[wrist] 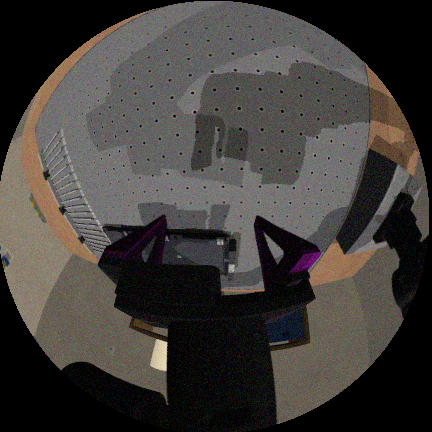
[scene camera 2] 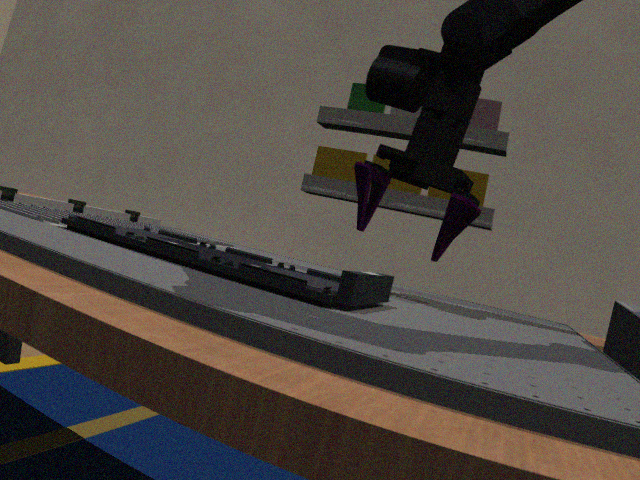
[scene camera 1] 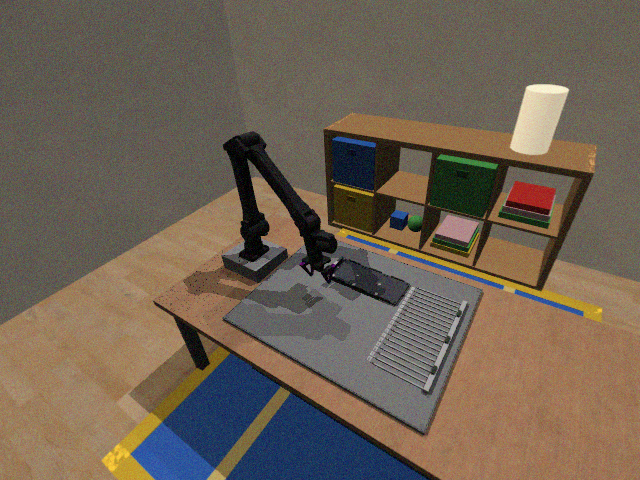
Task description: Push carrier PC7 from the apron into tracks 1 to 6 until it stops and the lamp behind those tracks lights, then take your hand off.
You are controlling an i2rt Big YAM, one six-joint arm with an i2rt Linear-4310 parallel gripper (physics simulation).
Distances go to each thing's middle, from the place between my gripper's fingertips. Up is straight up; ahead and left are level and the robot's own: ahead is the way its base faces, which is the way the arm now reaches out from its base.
I see my gripper 14 cm to the right of the carrier PC7 [scene camera 2: 352, 288], 14 cm short of it and 5 cm above it.
